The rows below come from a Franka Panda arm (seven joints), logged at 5 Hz.
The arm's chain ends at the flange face. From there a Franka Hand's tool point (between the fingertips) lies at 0.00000 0.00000 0.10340 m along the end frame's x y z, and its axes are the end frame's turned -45 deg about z.
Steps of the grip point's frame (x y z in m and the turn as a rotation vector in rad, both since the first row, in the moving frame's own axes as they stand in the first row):
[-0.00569, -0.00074, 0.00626, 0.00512, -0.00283, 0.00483]
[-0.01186, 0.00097, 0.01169, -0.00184, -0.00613, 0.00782]
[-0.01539, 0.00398, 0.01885, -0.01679, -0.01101, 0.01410]
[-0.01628, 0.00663, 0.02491, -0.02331, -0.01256, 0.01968]
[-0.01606, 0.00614, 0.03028, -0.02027, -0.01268, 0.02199]
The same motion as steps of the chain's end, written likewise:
[-0.00397, 0.00367, 0.00626, 0.00162, -0.00562, 0.00483]
[-0.00738, 0.00849, 0.01169, -0.00564, -0.00303, 0.00782]
[-0.00848, 0.01166, 0.01887, -0.01966, 0.00409, 0.01410]
[-0.00758, 0.01357, 0.02495, -0.02536, 0.00760, 0.01968]
[-0.00754, 0.01328, 0.03031, -0.02330, 0.00537, 0.02199]

